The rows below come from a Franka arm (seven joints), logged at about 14 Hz.
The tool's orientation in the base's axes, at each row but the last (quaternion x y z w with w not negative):
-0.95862, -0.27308, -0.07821, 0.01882
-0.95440, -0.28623, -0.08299, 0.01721
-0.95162, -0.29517, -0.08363, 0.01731
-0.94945, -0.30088, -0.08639, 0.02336
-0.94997, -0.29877, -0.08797, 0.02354
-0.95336, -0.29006, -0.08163, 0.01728
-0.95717, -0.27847, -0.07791, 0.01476
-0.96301, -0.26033, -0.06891, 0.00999
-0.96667, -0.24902, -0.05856, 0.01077
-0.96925, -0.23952, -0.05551, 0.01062
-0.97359, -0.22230, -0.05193, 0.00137
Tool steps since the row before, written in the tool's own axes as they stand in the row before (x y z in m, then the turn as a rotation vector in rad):
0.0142, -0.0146, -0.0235, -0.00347, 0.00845, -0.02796
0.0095, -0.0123, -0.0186, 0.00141, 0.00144, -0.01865
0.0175, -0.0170, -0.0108, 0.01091, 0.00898, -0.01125
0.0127, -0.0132, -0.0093, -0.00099, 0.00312, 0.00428
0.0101, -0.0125, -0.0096, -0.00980, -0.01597, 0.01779
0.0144, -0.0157, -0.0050, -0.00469, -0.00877, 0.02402
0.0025, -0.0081, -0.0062, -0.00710, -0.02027, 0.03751
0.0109, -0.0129, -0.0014, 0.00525, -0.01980, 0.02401
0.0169, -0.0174, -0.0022, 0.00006, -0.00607, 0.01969
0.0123, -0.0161, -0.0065, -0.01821, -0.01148, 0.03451
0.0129, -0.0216, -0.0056, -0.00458, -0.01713, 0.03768
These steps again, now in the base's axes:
0.0009, 0.0180, 0.0254, -0.00237, -0.01119, 0.02710
-0.0017, 0.0139, 0.0198, -0.00082, -0.00194, 0.01864
0.0030, 0.0229, 0.0133, 0.01225, -0.00224, 0.01308
0.0012, 0.0171, 0.0113, 0.00164, -0.00270, -0.00436
-0.0005, 0.0150, 0.0112, -0.01431, 0.00931, -0.01940
0.0023, 0.0206, 0.0071, -0.00522, 0.00664, -0.02459
-0.0031, 0.0077, 0.0064, -0.01148, 0.01604, -0.03846
0.0027, 0.0165, 0.0027, -0.00240, 0.02106, -0.02338
0.0061, 0.0232, 0.0040, -0.00075, 0.00633, -0.01959
0.0027, 0.0196, 0.0077, -0.01781, 0.00335, -0.03641
0.0016, 0.0249, 0.0064, -0.00773, 0.01443, -0.03829

